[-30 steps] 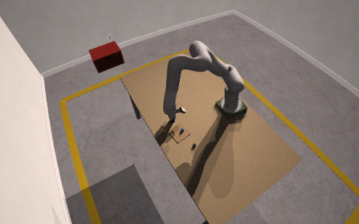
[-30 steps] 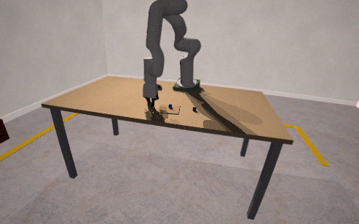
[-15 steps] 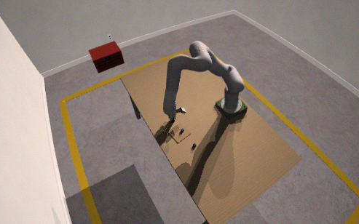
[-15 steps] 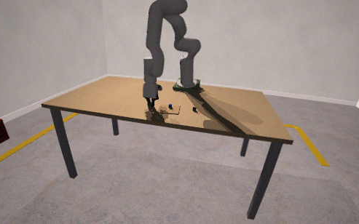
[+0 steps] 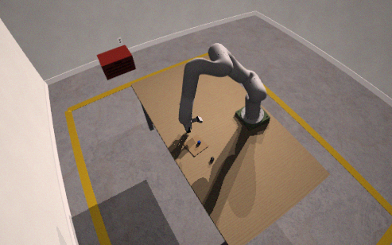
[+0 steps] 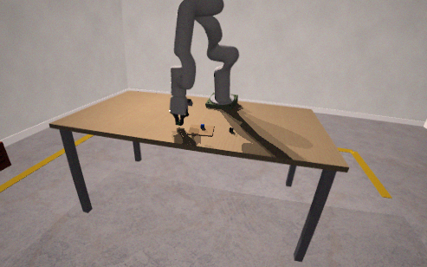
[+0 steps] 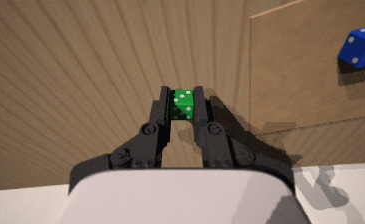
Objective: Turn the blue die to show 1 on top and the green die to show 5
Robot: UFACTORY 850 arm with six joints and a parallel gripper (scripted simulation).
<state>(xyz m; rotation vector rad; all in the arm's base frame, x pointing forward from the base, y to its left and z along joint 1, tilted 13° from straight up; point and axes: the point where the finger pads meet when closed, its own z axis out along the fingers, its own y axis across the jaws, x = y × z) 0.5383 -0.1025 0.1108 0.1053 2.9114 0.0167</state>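
Now: hand 14 cm to the right of the mat, 3 cm above it and 1 cm past it. Round my hand: black die (30 cm to the left, 6 cm behind, 3 cm below); then green die (1 cm below); then blue die (13 cm to the left, 4 cm behind, 2 cm below).
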